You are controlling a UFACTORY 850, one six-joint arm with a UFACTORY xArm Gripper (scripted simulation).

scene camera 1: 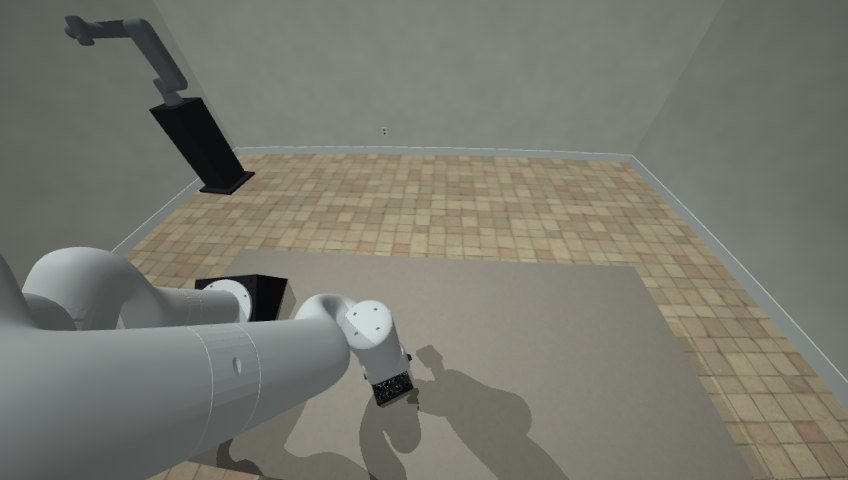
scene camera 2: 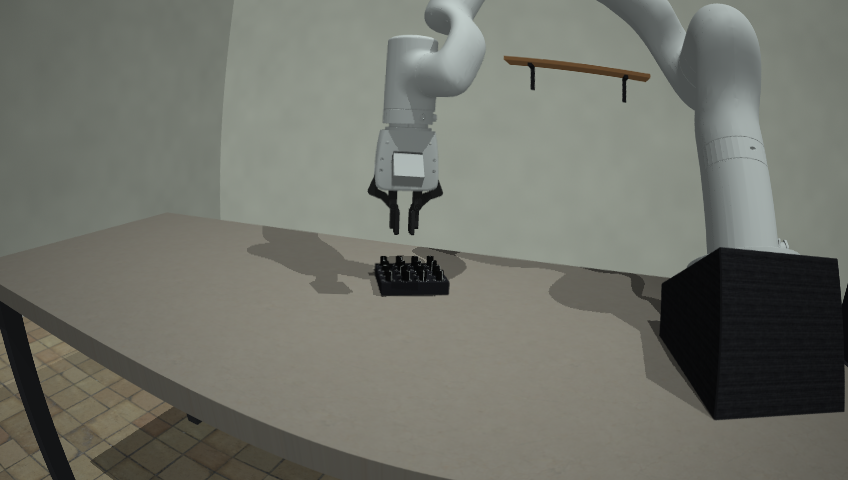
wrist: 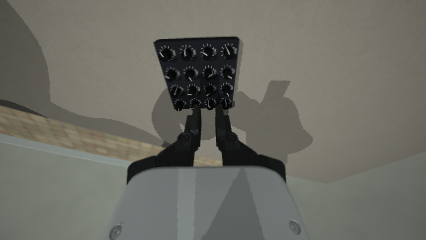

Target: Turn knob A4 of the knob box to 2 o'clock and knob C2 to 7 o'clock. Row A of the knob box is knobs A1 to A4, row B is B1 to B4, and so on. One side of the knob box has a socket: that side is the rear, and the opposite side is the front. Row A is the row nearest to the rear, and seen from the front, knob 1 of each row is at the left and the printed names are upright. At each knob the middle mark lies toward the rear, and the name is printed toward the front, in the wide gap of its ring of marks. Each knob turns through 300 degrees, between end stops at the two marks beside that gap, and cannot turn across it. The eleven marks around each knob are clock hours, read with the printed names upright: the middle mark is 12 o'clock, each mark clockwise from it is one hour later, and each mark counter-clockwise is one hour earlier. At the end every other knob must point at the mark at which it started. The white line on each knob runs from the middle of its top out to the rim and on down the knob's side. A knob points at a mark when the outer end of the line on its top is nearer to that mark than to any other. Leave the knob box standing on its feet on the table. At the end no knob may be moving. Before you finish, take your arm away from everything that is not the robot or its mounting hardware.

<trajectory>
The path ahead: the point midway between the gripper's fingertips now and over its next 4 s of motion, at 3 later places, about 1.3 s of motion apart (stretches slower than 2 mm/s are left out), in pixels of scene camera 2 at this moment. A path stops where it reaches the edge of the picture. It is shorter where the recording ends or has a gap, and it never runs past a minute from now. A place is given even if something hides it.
The gripper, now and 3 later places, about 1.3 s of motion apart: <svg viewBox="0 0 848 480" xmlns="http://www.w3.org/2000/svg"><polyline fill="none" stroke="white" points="403,233 401,254 401,264 402,244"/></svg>
</trajectory>
